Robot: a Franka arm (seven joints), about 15 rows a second.
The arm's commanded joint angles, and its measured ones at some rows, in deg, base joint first. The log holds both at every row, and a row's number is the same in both.
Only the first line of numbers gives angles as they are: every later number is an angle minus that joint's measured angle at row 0.
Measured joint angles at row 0:
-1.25, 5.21, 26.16, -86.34, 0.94, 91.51, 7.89
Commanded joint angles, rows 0 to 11:
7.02, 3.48, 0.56, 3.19, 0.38, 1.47, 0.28
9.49, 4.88, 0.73, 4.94, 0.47, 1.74, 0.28
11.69, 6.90, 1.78, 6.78, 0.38, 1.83, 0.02
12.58, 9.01, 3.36, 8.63, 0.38, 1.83, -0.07
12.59, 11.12, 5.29, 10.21, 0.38, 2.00, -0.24
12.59, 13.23, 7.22, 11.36, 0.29, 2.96, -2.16
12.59, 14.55, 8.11, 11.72, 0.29, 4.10, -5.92
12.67, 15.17, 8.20, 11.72, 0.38, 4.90, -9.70
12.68, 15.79, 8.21, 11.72, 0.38, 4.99, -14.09
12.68, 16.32, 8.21, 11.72, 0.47, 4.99, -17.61
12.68, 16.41, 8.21, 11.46, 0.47, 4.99, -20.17
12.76, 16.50, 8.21, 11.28, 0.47, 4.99, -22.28
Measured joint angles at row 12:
12.59, 15.14, 7.81, 9.29, 0.08, 5.34, -16.85
